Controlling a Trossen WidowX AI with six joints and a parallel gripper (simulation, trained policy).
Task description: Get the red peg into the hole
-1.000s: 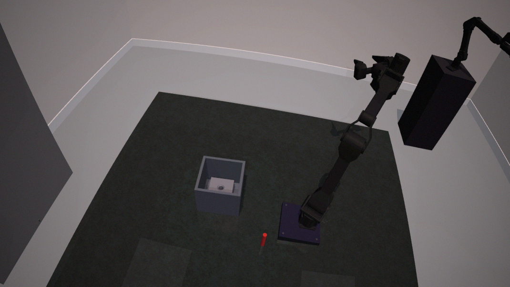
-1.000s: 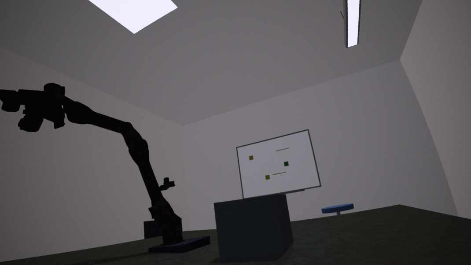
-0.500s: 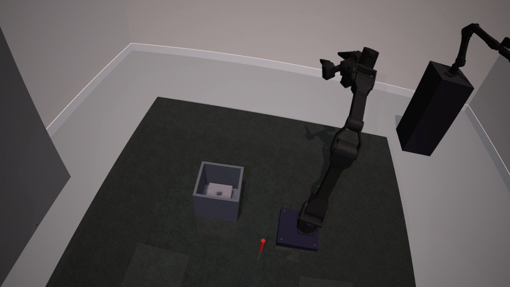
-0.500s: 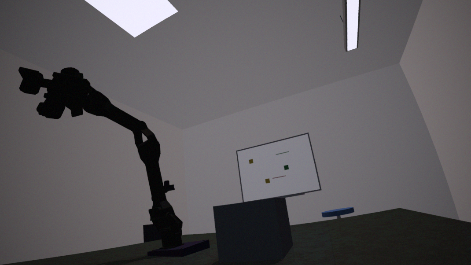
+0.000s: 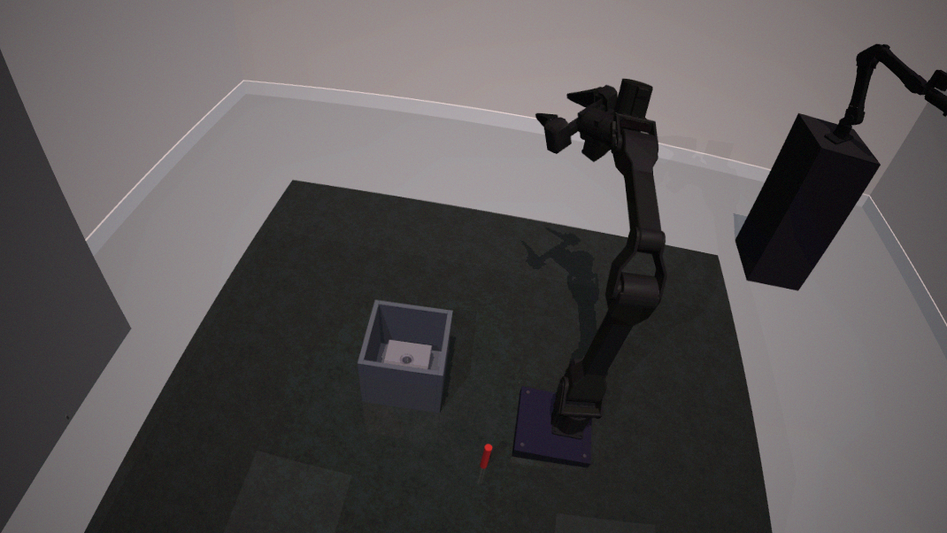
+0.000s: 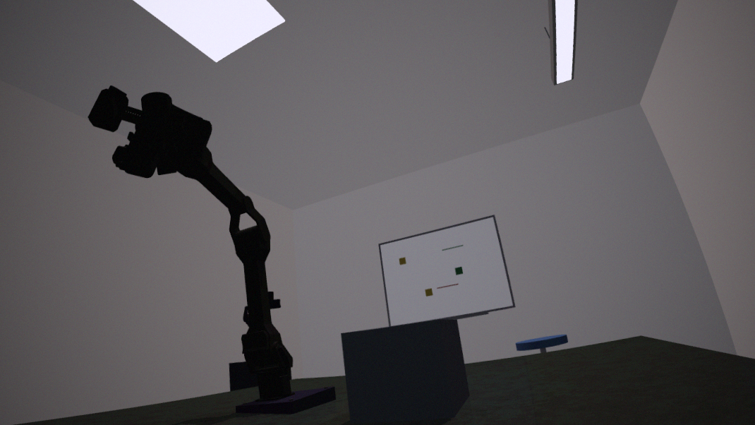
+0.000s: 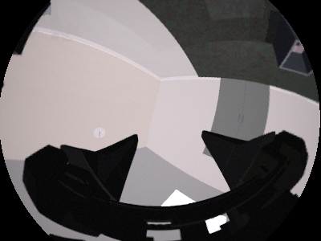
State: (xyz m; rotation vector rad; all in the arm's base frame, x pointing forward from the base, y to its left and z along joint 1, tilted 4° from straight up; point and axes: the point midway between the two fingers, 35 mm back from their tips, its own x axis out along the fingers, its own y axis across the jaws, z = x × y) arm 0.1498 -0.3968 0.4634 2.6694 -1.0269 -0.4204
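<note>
Now: the red peg 10 mm ahead of my gripper tip, 550 mm to the left of it and 430 mm below it. The rest, counted from my gripper tip: pale plate: 200 mm ahead, 380 mm to the left, 420 mm below.
</note>
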